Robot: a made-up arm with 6 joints. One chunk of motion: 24 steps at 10 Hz.
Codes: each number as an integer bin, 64 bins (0 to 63) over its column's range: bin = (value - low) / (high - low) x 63, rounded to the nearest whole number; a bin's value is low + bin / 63 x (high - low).
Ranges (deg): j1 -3..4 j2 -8..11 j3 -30..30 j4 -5..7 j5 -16..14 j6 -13..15
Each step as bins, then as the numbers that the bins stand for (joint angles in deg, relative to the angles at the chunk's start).
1 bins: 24 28 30 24 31 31
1 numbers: -0.33 0.44 -1.43 -0.43 -1.24 0.78
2 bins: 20 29 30 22 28 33
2 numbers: -0.78 0.75 -1.43 -0.81 -2.67 1.67
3 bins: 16 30 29 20 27 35
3 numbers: -1.22 1.05 -2.38 -1.19 -3.14 2.56
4 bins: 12 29 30 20 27 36
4 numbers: -1.67 0.75 -1.43 -1.19 -3.14 3.00
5 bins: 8 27 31 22 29 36
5 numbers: -2.11 0.14 -0.48 -0.81 -2.19 3.00
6 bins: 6 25 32 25 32 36
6 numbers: -2.33 -0.46 0.48 -0.24 -0.76 3.00
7 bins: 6 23 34 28 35 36
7 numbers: -2.33 -1.06 2.38 0.33 0.67 3.00
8 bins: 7 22 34 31 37 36
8 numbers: -2.22 -1.37 2.38 0.90 1.62 3.00
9 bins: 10 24 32 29 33 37
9 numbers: -1.89 -0.76 0.48 0.52 -0.29 3.44
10 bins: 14 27 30 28 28 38
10 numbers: -1.44 0.14 -1.43 0.33 -2.67 3.89
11 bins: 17 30 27 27 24 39
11 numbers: -1.11 1.05 -4.29 0.14 -4.57 4.33
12 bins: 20 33 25 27 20 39
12 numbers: -0.78 1.95 -6.19 0.14 -6.48 4.33
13 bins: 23 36 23 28 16 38
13 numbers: -0.44 2.86 -8.10 0.33 -8.38 3.89
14 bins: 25 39 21 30 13 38
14 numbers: -0.22 3.76 -10.00 0.71 -9.81 3.89
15 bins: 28 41 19 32 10 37
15 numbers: 0.11 4.37 -11.90 1.10 -11.24 3.44
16 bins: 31 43 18 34 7 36
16 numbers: 0.44 4.97 -12.86 1.48 -12.67 3.00
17 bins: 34 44 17 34 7 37
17 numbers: 0.78 5.27 -13.81 1.48 -12.67 3.44
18 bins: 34 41 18 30 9 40
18 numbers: 0.78 4.37 -12.86 0.71 -11.71 4.78
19 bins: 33 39 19 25 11 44
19 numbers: 0.67 3.76 -11.90 -0.24 -10.76 6.56
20 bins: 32 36 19 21 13 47
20 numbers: 0.56 2.86 -11.90 -1.00 -9.81 7.89
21 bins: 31 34 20 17 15 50
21 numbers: 0.44 2.25 -10.95 -1.76 -8.86 9.22
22 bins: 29 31 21 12 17 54
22 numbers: 0.22 1.35 -10.00 -2.71 -7.90 11.00
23 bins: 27 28 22 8 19 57
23 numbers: 0.00 0.44 -9.05 -3.48 -6.95 12.33
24 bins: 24 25 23 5 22 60
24 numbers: -0.33 -0.46 -8.10 -4.05 -5.52 13.67
